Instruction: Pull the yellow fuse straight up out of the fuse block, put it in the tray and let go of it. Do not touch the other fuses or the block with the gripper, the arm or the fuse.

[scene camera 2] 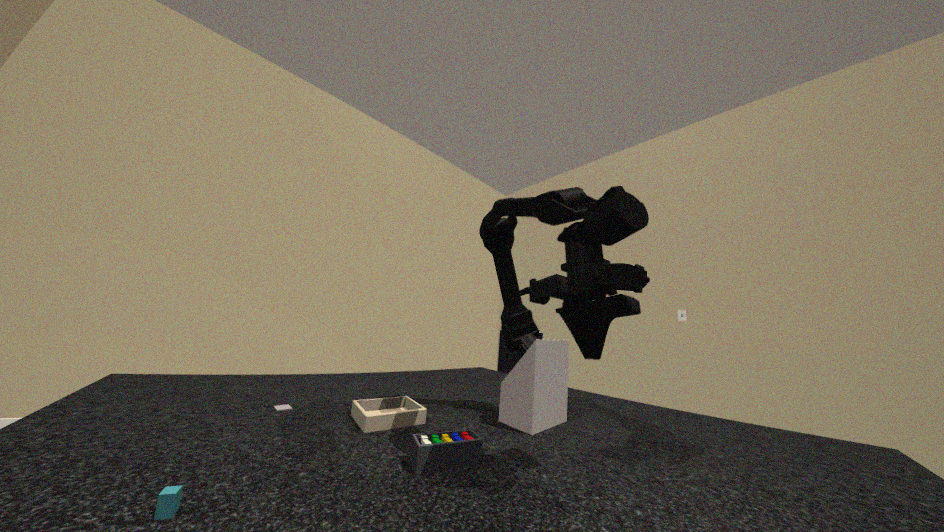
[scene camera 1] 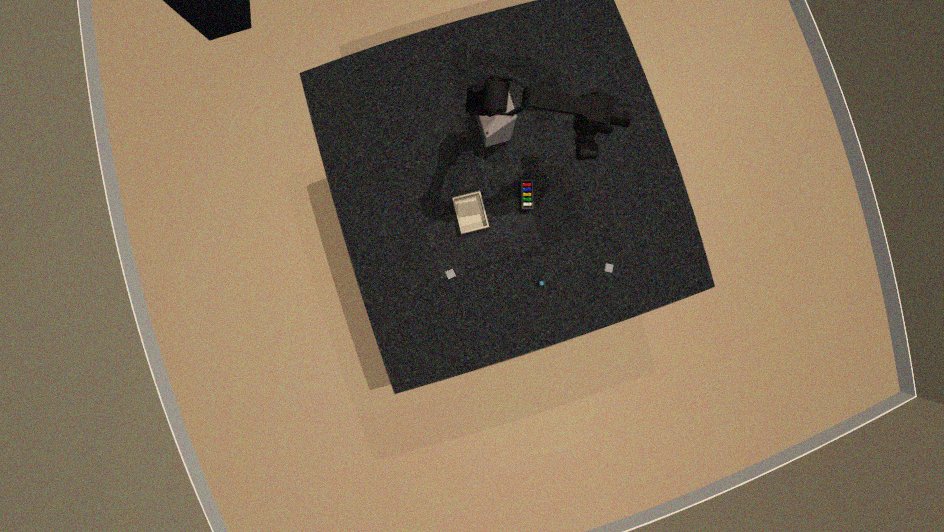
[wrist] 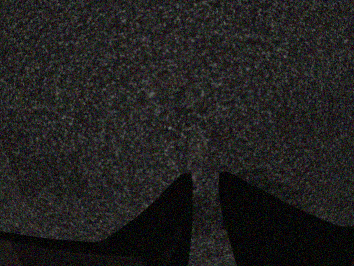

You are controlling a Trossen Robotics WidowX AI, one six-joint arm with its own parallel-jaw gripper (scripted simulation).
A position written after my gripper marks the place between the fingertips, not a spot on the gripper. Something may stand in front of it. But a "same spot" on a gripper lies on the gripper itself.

Labels:
My gripper shows in scene camera 2, in scene camera 1 (579,139) and in the wrist view. One and the same spot on my gripper: (scene camera 2: 589,323) is (wrist: 300,218). The same spot on a cream tray: (scene camera 2: 372,415) is (scene camera 1: 487,223).

